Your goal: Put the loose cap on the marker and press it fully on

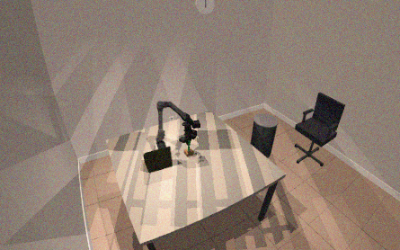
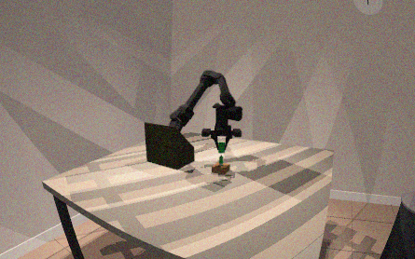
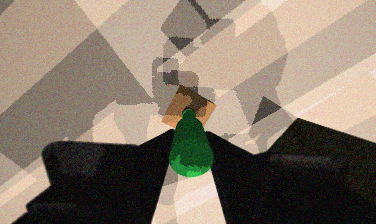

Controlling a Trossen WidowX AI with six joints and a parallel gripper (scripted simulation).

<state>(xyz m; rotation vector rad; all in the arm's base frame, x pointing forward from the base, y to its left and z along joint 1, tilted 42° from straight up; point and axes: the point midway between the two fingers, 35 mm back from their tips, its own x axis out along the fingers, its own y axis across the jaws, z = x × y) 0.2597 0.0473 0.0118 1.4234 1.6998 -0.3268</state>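
My gripper tip is 10 mm below the green cap. Also, from my gripper tip: holder block 100 mm below.
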